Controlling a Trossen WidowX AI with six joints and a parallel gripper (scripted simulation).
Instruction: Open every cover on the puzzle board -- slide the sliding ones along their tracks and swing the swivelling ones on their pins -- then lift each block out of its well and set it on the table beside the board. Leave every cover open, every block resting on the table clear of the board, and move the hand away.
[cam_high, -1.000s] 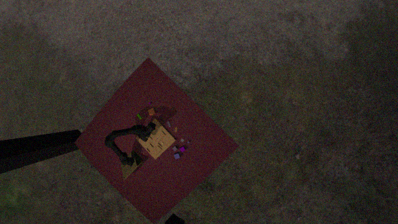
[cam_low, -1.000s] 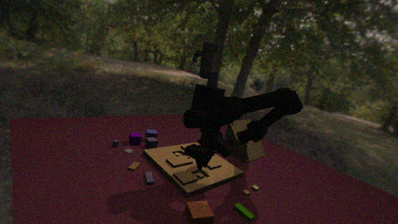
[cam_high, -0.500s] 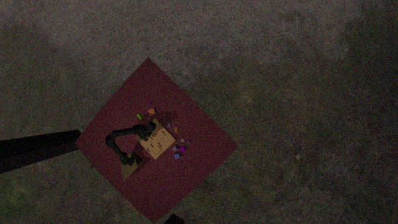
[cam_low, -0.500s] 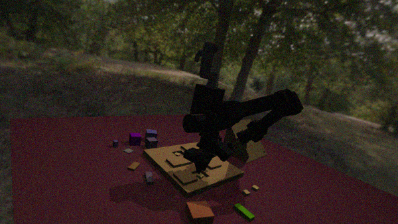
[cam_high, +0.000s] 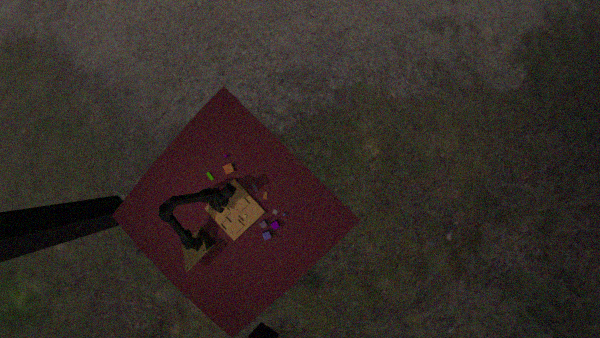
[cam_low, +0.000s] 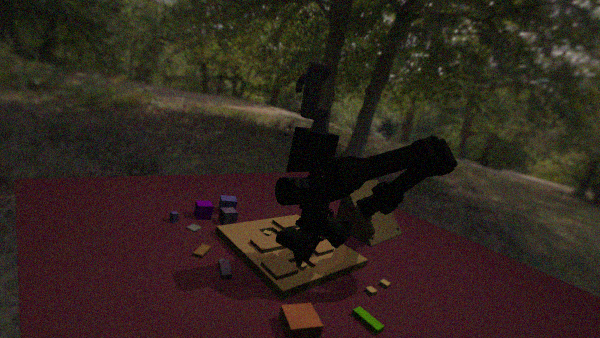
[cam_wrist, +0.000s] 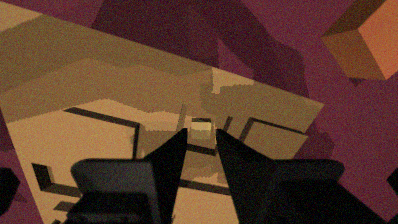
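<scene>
Right now the dark block is 29 cm to the right of my gripper tip. Also, from my gripper tip: green bar 19 cm to the left, 2 cm below, 2 cm ahead; then orange block 14 cm ahead, 12 cm to the left, 1 cm below; then grey bar 15 cm ahead, 9 cm to the right, 2 cm below.
</scene>
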